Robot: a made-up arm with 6 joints.
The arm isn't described. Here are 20 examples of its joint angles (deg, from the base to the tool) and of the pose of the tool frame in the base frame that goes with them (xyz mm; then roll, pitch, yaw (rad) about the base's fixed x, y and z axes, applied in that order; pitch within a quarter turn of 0, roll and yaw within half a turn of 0).
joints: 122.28 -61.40 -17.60 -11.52 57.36 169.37
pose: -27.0 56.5 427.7 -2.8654 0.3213 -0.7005
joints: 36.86 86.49 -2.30 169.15 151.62 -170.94
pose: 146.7 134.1 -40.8 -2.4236 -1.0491 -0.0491
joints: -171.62 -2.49 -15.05 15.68 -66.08 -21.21
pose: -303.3 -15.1 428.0 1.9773 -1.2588 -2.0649
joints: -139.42 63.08 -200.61 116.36 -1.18 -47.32
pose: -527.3 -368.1 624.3 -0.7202 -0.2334 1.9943
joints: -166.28 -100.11 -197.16 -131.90 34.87 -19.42
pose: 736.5 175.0 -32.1 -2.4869 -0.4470 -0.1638
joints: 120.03 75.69 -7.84 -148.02 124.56 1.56
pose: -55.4 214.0 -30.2 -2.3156 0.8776 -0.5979
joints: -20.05 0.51 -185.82 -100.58 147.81 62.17
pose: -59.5 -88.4 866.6 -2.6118 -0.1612 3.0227
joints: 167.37 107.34 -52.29 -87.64 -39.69 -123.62
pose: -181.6 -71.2 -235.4 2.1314 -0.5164 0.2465
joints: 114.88 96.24 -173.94 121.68 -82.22 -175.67
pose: -195.3 616.4 43.9 2.1399 0.0785 2.0806
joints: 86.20 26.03 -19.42 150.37 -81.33 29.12
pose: 62.0 206.5 315.3 -1.6870 -1.1169 -2.5920
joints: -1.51 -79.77 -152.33 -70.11 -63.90 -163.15
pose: -671.2 120.6 437.9 1.5143 -1.0276 -2.5550
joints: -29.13 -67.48 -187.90 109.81 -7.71 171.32
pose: -669.6 286.8 492.5 -1.2687 0.1510 1.2417
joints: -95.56 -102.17 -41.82 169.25 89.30 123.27
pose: 49.0 336.0 571.9 -0.8044 0.5604 0.1434
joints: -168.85 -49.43 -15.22 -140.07 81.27 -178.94
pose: -128.0 24.8 490.4 -0.7604 -0.5440 0.3254
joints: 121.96 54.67 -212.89 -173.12 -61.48 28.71
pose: -291.9 442.9 617.9 1.3426 1.0132 -2.6722
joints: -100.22 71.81 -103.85 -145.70 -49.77 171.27
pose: -37.1 -560.7 -3.9 -2.7631 0.3200 -1.9986
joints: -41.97 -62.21 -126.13 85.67 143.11 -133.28
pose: -248.2 368.1 719.1 2.7332 0.5451 3.0218
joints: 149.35 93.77 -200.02 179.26 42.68 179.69
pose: -670.5 397.2 280.8 0.0177 -0.5421 -0.5524
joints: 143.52 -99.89 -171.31 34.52 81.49 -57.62
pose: 616.9 -510.3 198.0 0.2218 0.5882 -1.5352
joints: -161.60 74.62 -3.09 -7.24 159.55 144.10
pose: -191.8 -51.1 192.3 -0.5164 0.7678 2.7209
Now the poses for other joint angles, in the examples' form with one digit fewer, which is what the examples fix.
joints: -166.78 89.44 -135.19 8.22 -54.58 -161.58
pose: -733 -156 56 1.168 1.113 -1.824
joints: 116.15 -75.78 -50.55 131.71 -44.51 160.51
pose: 136 -88 557 1.515 -0.584 3.077
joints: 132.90 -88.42 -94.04 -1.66 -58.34 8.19
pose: 411 -447 563 0.247 1.044 -0.566
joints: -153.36 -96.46 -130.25 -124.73 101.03 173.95
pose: 642 414 379 2.362 0.712 -2.387
